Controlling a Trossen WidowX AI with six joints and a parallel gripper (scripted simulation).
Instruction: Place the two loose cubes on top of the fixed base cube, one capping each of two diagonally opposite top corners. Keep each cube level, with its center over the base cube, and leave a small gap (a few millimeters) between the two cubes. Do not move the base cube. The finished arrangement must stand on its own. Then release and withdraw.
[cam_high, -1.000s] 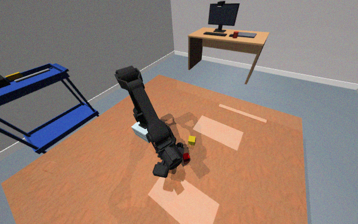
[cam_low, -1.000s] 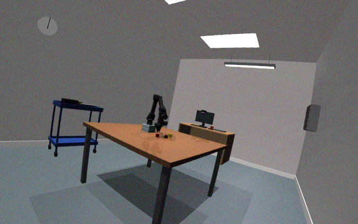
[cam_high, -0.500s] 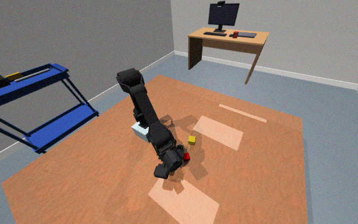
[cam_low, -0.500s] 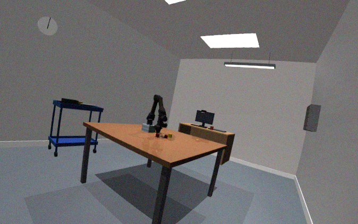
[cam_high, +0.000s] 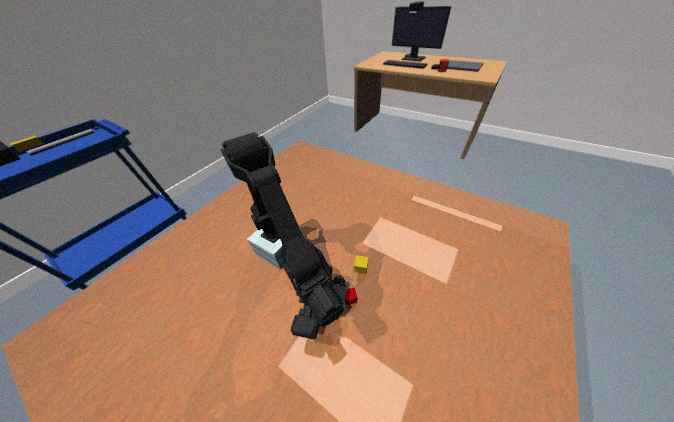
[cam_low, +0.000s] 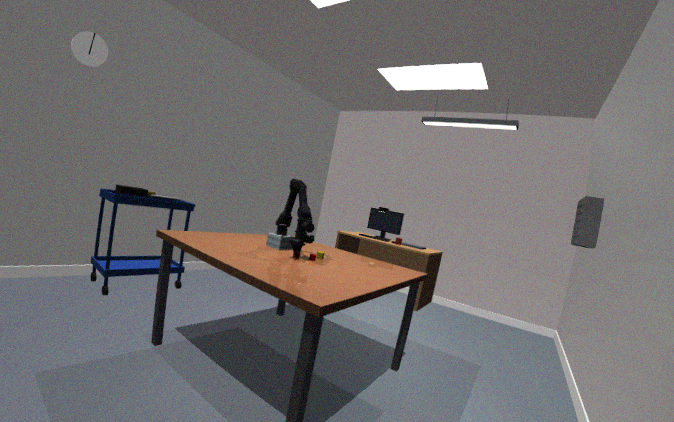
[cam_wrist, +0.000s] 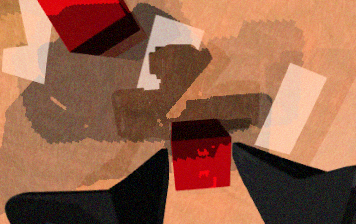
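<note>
Right now the yellow cube is 190 mm to the left of my gripper tip and 40 mm ahead of it.
</note>
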